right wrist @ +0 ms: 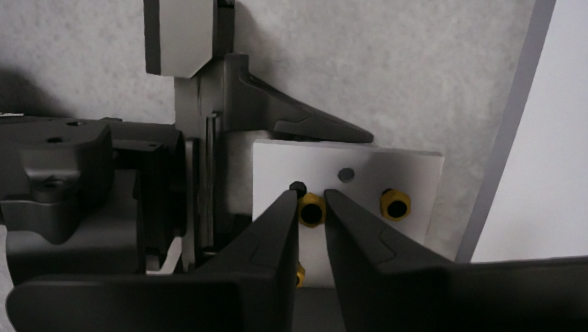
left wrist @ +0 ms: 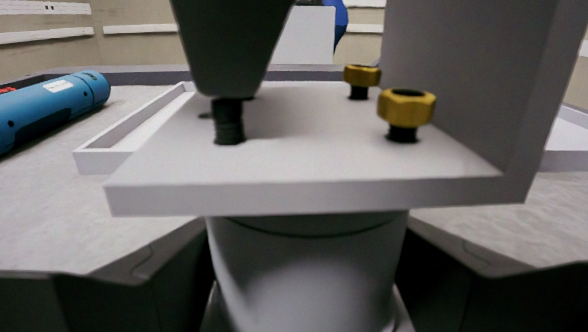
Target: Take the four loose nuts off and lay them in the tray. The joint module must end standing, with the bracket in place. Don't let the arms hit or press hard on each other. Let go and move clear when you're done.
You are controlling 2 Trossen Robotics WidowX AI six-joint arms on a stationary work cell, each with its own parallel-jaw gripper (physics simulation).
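Frame: origin at the left arm's base, x ahead, y left, z up, level; metres.
Seen in the pictures: left gripper, between the fingertips: (right wrist: 361, 191) (left wrist: 301, 220); right gripper, between the fingertips: (right wrist: 310, 201) (left wrist: 230, 90).
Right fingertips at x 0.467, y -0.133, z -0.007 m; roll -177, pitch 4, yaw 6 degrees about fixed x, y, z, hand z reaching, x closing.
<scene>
A point is followed by its place in that frame.
The joint module (left wrist: 307, 280) @[x 0.452, y -0.149, z -0.044 m], a grey cylinder, stands upright under the white L-shaped bracket (left wrist: 300, 165) @[x 0.451, y -0.147, z -0.016 m] (right wrist: 270, 160) @[x 0.451, y -0.122, z -0.016 m]. My left gripper (left wrist: 301, 220) @[x 0.496, y -0.151, z -0.061 m] is shut on the module, one finger on each side below the bracket. My right gripper (left wrist: 230, 90) @[x 0.467, y -0.133, z -0.007 m] (right wrist: 310, 201) @[x 0.467, y -0.133, z -0.007 m] is above the bracket, shut on a gold nut (right wrist: 312, 215) @[x 0.468, y -0.134, z 0.002 m]. A bare black stud (left wrist: 228, 125) @[x 0.460, y -0.134, z -0.012 m] (right wrist: 298, 188) @[x 0.463, y -0.130, z -0.011 m] shows just beside and below this nut. One nut (left wrist: 406, 107) @[x 0.458, y -0.167, z -0.008 m] (right wrist: 300, 275) @[x 0.467, y -0.166, z -0.007 m] and another nut (left wrist: 362, 75) @[x 0.494, y -0.167, z -0.008 m] sit on studs near the bracket's upright wall. A further nut (right wrist: 396, 206) @[x 0.497, y -0.132, z -0.006 m] sits on its stud.
The white tray (left wrist: 97, 162) @[x 0.577, y -0.028, z -0.074 m] (right wrist: 505, 120) @[x 0.575, y -0.107, z -0.079 m] lies beyond the module. A blue cylindrical tool (left wrist: 60, 102) @[x 0.668, y 0.051, z -0.057 m] lies at the left in the left wrist view. The left arm's dark body (right wrist: 65, 200) @[x 0.406, y -0.122, z 0.030 m] fills the left of the right wrist view, close to the right fingers.
</scene>
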